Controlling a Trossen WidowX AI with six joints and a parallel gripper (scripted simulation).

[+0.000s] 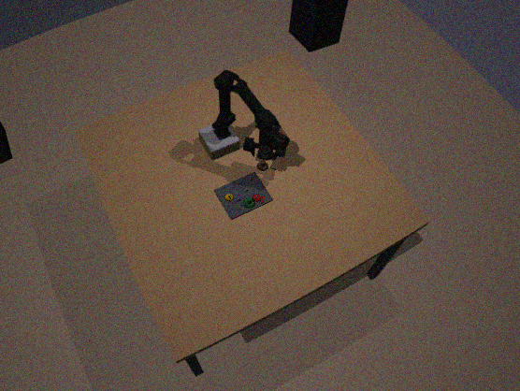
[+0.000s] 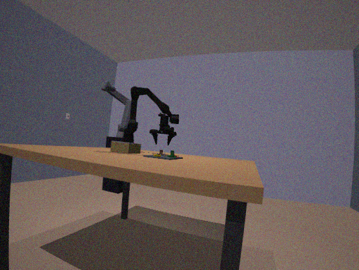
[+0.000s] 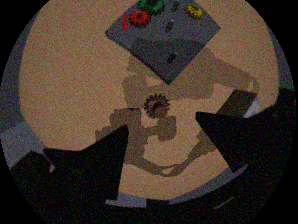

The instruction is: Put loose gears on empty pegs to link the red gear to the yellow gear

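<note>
My gripper tip is now 6 cm above the brown gear. Also, from my gripper tip: green gear (16 cm to the right, 14 cm ahead, 5 cm below); yellow gear (22 cm to the right, 7 cm ahead, 6 cm below).
</note>
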